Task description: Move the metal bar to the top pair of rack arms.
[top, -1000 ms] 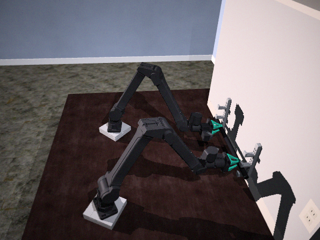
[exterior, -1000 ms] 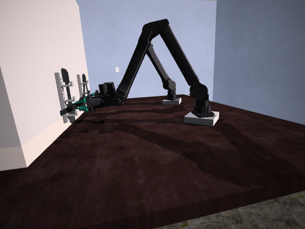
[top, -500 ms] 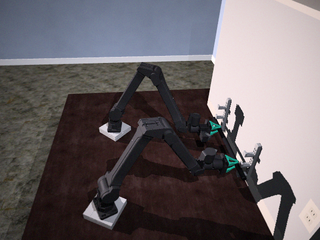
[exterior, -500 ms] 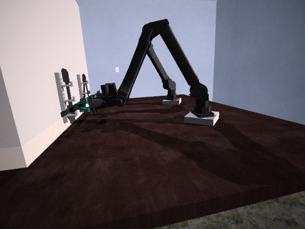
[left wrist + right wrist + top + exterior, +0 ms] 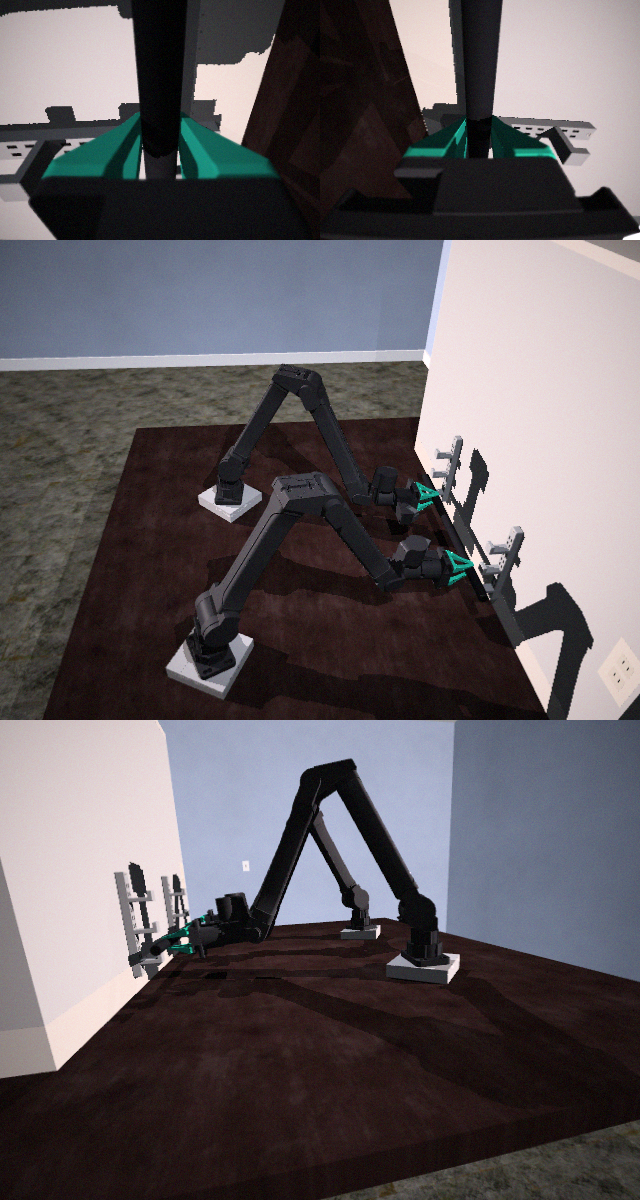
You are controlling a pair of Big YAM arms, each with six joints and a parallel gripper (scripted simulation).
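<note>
Now: right hand 15 cm to the right of the dark metal bar and 1 cm past it. Also, from my right hand: white wall (34 cm above, 22 cm ahead, 14 cm to the left).
</note>
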